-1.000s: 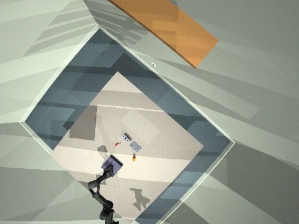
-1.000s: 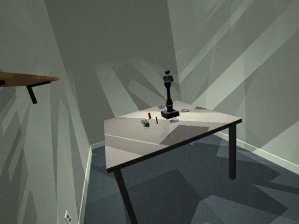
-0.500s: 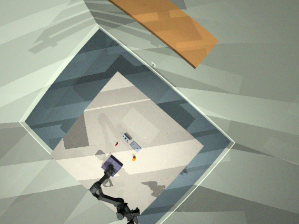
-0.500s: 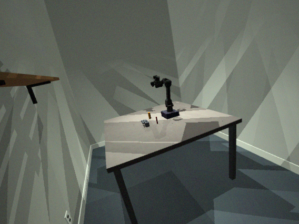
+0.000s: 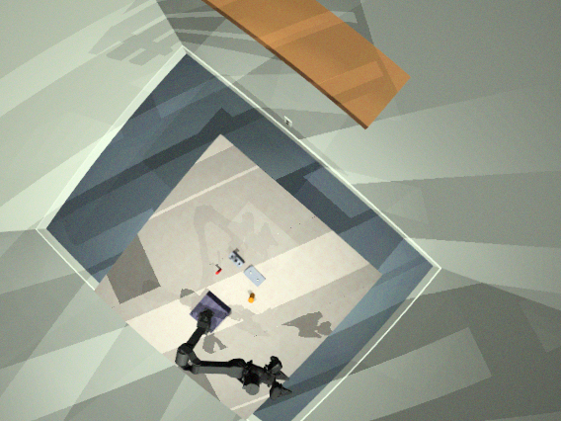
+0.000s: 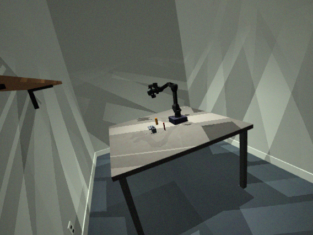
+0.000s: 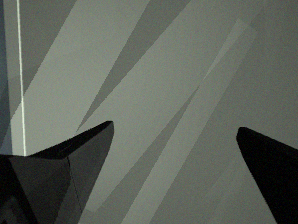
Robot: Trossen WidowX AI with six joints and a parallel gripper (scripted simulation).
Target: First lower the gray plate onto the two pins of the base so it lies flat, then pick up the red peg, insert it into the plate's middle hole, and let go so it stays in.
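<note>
My gripper tip is 540 mm to the right of the gray plate, 350 mm above it and 260 mm short of it. The rest, counted from my gripper tip: red peg 590 mm to the left, 340 mm below, 150 mm ahead; then orange object 340 mm to the left, 340 mm below, 120 mm ahead.
</note>
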